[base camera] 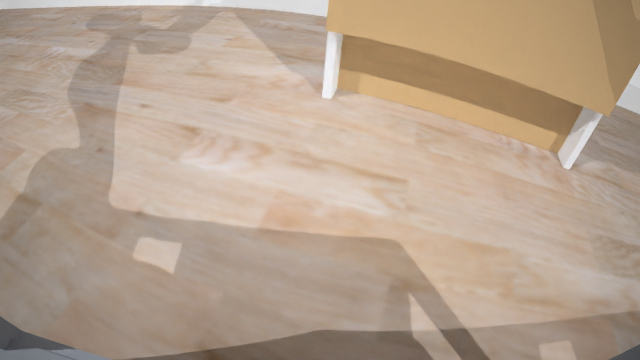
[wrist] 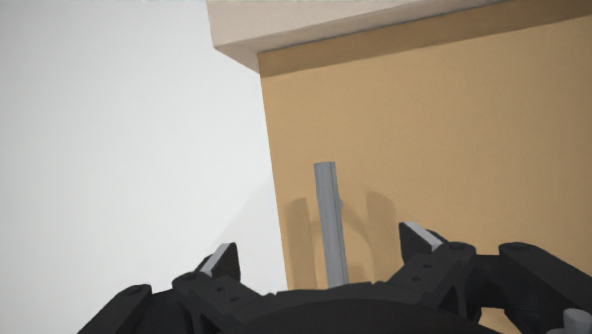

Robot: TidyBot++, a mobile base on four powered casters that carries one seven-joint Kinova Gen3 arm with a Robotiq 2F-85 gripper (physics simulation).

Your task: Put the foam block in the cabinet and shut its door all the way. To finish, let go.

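Places are measured from the arm's base along level axes (x ahead, y left, z up), in centimetres.
Where they show: gripper, between the fingertips: point(wrist: 318, 250).
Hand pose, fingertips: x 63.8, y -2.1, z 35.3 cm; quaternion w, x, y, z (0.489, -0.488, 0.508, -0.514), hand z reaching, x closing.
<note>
After its pixels a point has its place.
The cabinet point(base camera: 460, 45) {x 63.1, y -22.0, z -21.4 cm} point(wrist: 450, 130) {x 65.9, y -10.7, z 40.7 cm} has a tan front; in the base camera view its lower part shows at the upper right, on white legs. In the wrist view its door face fills the right side, and a grey vertical bar handle point(wrist: 331, 225) {x 64.3, y -3.0, z 36.4 cm} stands near the door's left edge. My gripper point(wrist: 318, 250) {x 63.8, y -2.1, z 35.3 cm} is open and empty; its two fingers are apart on either side of the handle as seen in the wrist view, and their shadows fall on the door. The door looks flush in the part that shows. The foam block does not show in either view.
A pale beige countertop point(wrist: 320, 22) {x 65.6, y -3.8, z 47.6 cm} overhangs the cabinet's front at the top of the wrist view. A white wall point(wrist: 125, 125) {x 141.8, y 47.7, z 52.9 cm} is to the left of the cabinet. The wooden floor point(base camera: 300, 175) {x 48.1, y 1.8, z -39.6 cm} in front of the cabinet carries the arm's shadow.
</note>
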